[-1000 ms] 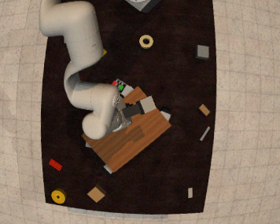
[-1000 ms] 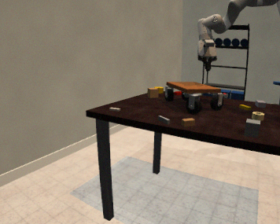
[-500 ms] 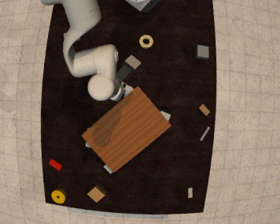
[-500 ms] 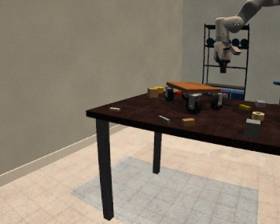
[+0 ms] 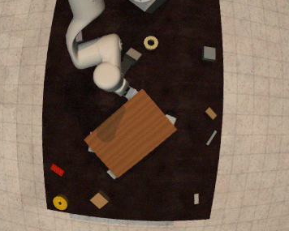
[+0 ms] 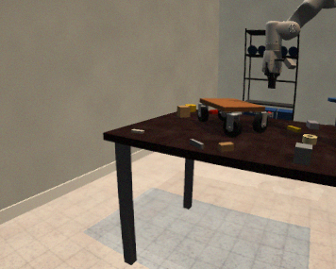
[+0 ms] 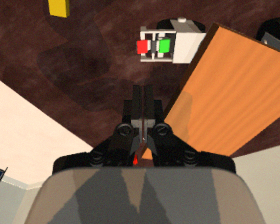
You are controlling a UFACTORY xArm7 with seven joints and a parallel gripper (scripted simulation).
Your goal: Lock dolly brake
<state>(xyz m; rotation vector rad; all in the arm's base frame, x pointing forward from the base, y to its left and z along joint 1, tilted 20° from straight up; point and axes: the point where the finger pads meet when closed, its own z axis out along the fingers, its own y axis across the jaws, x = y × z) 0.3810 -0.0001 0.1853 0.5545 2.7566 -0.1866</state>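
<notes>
The brake pedal lies 140 mm below my hand, 10 mm to the left of it and 10 mm ahead of it. Round my hand: yellow bar: 210 mm below, 110 mm behind, 90 mm to the right; then grey cube: 360 mm to the left, 200 mm below, 200 mm behind; then grey bar: 420 mm to the left, 210 mm below, 160 mm ahead.
</notes>
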